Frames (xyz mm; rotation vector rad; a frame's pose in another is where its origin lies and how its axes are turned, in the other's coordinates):
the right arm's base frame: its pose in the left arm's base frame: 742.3 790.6 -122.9 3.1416 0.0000 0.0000
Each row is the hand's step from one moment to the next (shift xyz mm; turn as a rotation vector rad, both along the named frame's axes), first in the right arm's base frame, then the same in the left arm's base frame.
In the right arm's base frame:
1: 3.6 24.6 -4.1 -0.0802 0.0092 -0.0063
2: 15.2 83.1 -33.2 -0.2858 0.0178 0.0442
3: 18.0 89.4 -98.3 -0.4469 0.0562 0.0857
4: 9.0 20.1 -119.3 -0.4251 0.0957 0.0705
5: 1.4 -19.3 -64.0 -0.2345 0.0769 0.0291
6: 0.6 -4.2 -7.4 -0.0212 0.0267 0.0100
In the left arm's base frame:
1: 3.6 -24.6 4.1 -0.0802 -0.0092 0.0063
2: 15.2 -83.1 33.2 -0.2858 -0.0178 -0.0442
3: 18.0 -89.4 98.3 -0.4469 -0.0562 -0.0857
4: 9.0 -20.1 119.3 -0.4251 -0.0957 -0.0705
5: 1.4 19.3 64.0 -0.2345 -0.0769 -0.0291
6: 0.6 4.2 7.4 -0.0212 -0.0267 -0.0100

